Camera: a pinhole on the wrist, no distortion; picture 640 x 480 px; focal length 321.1 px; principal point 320.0 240.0 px. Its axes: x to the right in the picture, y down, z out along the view. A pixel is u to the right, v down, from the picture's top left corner.
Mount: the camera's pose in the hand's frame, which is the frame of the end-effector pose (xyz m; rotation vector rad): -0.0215 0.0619 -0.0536 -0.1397 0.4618 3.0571
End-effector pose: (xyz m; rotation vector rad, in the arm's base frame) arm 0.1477 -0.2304 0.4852 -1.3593 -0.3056 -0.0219
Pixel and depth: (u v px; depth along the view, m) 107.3 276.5 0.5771
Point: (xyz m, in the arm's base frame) 0.3612 0.3842 0.5015
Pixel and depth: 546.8 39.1 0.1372
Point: 0.0559 -0.1688 0.2847
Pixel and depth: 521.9 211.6 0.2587
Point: -0.0502 -0.0633 0.3101
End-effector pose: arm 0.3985 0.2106 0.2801 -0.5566 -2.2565 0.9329
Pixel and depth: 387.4 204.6 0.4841
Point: 0.2870 0.1089 -0.1843
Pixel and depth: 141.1 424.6 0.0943
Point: 0.3504 0.2192 0.2293
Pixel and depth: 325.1 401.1 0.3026
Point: 0.2518 0.0485 0.0977
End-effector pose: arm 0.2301 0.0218 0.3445 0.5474 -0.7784 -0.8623
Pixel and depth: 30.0 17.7 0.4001
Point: 0.3408 -0.0411 0.9392
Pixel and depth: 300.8 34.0 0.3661
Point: 0.2248 0.2235 0.7529
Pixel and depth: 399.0 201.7 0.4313
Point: 0.0147 0.2477 0.6554
